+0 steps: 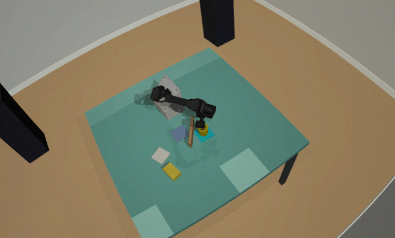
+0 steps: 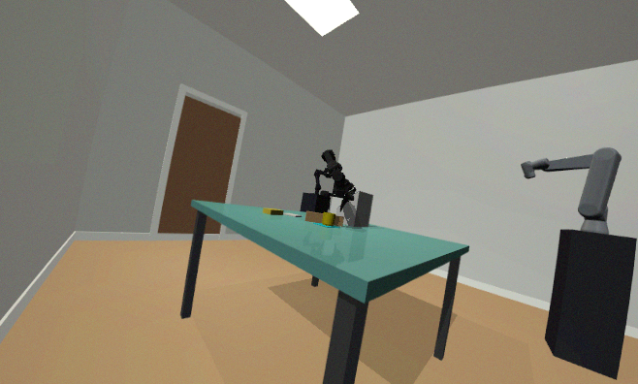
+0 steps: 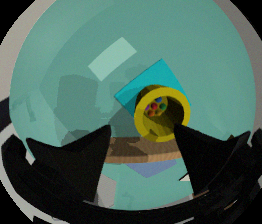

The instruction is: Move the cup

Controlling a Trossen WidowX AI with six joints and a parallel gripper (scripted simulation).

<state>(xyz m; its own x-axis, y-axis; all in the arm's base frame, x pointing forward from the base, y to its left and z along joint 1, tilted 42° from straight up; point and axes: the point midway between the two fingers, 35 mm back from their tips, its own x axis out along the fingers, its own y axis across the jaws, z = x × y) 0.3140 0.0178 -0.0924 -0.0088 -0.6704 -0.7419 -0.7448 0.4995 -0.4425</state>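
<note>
Right now my gripper tip is 20 mm short of the yellow cup, 10 mm to the left of it and 50 mm above it. The rest, counted from my gripper tip: wooden bar 30 mm behind, 80 mm to the right, 70 mm below; cyan pad 30 mm ahead, 20 mm to the right, 100 mm below; blue-grey pad 80 mm behind, 150 mm to the right, 100 mm below.
</note>
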